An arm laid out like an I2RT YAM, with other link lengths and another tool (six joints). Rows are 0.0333 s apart.
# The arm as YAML. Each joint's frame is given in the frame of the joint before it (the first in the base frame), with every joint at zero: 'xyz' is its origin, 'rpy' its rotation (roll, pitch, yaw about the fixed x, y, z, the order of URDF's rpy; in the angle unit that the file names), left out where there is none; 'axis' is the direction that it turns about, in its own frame. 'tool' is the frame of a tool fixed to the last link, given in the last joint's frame.
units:
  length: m
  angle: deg
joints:
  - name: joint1
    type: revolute
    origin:
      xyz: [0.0, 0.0, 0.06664]
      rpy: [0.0, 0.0, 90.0]
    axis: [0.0, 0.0, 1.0]
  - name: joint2
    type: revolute
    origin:
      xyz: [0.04, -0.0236, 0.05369]
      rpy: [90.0, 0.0, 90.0]
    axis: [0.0, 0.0, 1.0]
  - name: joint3
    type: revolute
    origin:
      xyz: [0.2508, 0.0, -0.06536]
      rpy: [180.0, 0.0, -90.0]
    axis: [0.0, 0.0, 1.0]
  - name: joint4
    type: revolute
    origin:
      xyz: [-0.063, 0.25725, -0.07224]
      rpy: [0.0, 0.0, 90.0]
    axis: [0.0, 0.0, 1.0]
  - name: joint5
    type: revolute
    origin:
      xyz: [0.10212, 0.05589, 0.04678]
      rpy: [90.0, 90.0, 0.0]
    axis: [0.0, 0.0, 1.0]
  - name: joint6
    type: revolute
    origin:
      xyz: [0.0, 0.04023, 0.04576]
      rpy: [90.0, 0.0, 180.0]
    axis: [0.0, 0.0, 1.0]
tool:
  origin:
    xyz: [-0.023, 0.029, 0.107]
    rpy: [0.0, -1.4, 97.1]
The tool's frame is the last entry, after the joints.
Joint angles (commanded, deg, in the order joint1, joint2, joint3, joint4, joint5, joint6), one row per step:
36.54 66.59 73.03 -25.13 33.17 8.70
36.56 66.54 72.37 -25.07 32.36 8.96
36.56 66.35 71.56 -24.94 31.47 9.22
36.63 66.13 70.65 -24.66 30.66 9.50
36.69 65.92 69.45 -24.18 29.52 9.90
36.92 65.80 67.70 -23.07 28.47 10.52
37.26 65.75 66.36 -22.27 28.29 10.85
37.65 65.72 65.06 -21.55 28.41 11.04
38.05 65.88 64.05 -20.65 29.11 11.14
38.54 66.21 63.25 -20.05 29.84 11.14
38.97 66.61 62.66 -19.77 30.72 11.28
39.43 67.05 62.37 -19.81 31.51 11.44
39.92 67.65 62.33 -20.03 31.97 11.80
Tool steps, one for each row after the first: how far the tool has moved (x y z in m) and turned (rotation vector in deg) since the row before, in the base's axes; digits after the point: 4 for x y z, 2 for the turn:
-0.0007 0.0022 -0.0050 0.13 0.61 0.71
-0.0011 0.0020 -0.0051 0.20 0.58 0.77
-0.0013 0.0023 -0.0052 0.24 0.51 0.75
-0.0014 0.0032 -0.0069 0.39 0.68 1.01
-0.0011 0.0047 -0.0095 0.57 0.70 1.02
-0.0010 0.0029 -0.0077 0.07 0.47 0.40
-0.0011 0.0023 -0.0078 -0.19 0.43 0.22
0.0002 0.0016 -0.0058 -0.28 0.06 -0.28
-0.0001 0.0020 -0.0063 -0.55 0.24 -0.18
0.0001 0.0012 -0.0061 -0.59 0.35 -0.43
-0.0003 0.0015 -0.0051 -0.59 0.41 -0.32
-0.0005 0.0028 -0.0048 -0.36 0.57 -0.06

